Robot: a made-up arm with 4 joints.
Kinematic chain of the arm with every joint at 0, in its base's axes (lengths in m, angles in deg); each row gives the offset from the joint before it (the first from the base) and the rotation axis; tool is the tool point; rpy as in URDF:
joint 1: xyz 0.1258 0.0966 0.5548 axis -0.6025 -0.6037 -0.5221
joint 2: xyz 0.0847 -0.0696 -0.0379 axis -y
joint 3: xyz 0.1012 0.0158 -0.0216 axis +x
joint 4: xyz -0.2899 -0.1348 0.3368 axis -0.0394 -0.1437 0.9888
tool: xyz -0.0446 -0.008 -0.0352 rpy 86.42 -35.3 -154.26
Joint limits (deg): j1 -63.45..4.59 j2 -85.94..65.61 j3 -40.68..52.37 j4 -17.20..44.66
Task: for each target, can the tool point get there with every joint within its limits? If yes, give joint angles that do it. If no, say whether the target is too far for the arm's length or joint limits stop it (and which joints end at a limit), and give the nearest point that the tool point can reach.
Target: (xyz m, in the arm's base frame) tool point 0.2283 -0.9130 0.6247
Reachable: no: too far | nearest point 0.1919 -0.3152 0.6039 | short by 0.599 m
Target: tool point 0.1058 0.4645 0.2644
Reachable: no: joint limits stop it (at a limit: joint 1, joint 2, joint 3, joint 4) | nearest point -0.1443 0.1478 0.4080 | short by 0.428 m
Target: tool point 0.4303 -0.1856 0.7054
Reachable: yes | joints -15.86 -71.91 15.02 27.17
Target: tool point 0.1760 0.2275 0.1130
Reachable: no: joint limits stop it (at a limit: joint 1, joint 2, joint 3, joint 4) | nearest point 0.0575 -0.0960 0.1513 | short by 0.347 m
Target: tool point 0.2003 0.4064 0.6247
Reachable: no: joint limits stop it (at a limit: joint 1, joint 2, joint 3, joint 4) | nearest point 0.5017 0.2879 0.5860 | short by 0.326 m
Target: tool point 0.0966 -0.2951 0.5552
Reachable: yes | joints -28.35 3.17 33.09 33.30
